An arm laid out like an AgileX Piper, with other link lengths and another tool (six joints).
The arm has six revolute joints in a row. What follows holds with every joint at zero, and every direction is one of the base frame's. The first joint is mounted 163.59 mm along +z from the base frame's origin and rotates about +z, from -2.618 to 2.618 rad. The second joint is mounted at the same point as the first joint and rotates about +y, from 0 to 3.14 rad. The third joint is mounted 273.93 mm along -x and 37.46 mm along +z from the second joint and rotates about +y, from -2.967 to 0 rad. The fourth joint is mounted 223.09 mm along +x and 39.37 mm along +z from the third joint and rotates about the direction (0.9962, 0, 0.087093), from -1.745 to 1.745 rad. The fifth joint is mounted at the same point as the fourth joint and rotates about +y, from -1.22 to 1.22 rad. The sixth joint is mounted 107.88 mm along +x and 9.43 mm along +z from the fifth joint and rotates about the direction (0.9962, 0, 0.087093), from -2.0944 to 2.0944 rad. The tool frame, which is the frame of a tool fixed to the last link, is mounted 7.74 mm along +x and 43 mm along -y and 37.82 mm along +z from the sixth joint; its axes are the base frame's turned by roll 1.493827, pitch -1.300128 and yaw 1.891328 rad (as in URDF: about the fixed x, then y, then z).
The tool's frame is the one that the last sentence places.
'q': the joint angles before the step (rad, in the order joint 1, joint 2, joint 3, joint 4, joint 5, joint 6). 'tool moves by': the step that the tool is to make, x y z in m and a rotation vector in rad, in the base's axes. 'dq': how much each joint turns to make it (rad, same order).
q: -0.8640 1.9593 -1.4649 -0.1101 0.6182 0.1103
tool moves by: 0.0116 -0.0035 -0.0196 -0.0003 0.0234 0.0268
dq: 0.0153 0.0590 -0.0095 -0.0228 -0.0345 0.0021
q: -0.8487 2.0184 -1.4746 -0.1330 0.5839 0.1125
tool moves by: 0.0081 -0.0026 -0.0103 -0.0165 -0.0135 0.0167
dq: 0.0078 0.0335 0.0002 -0.0048 -0.0555 0.0000
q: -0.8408 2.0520 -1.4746 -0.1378 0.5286 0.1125
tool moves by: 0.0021 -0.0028 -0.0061 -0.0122 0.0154 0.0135
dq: -0.0001 0.0202 -0.0022 -0.0237 -0.0169 0.0000
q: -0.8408 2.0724 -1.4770 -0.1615 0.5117 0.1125
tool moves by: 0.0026 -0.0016 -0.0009 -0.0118 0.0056 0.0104
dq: 0.0022 0.0098 -0.0080 -0.0143 -0.0069 -0.0002
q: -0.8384 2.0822 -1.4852 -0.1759 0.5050 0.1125
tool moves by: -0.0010 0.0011 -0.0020 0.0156 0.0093 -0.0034
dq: 0.0001 0.0005 -0.0001 0.0077 0.0174 -0.0034
